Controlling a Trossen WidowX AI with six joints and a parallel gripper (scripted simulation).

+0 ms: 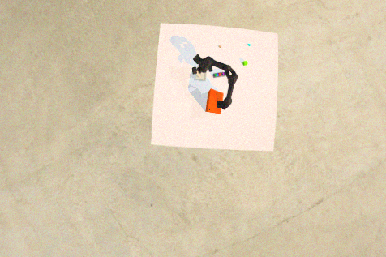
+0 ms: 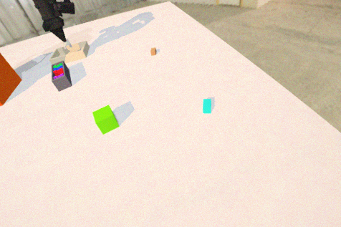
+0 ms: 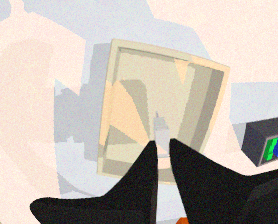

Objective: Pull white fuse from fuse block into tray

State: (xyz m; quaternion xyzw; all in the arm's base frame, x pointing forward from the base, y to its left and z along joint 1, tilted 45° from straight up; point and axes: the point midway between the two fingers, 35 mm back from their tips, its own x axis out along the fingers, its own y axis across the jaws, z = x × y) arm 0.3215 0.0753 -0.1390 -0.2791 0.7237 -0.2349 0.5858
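My gripper tip is 1 cm above the white fuse. From my gripper tip the other things lie so: green fuse: 3 cm behind, 14 cm to the right, 4 cm below; beige tray: 6 cm below; blue fuse: 2 cm behind, 16 cm to the right, 4 cm below.
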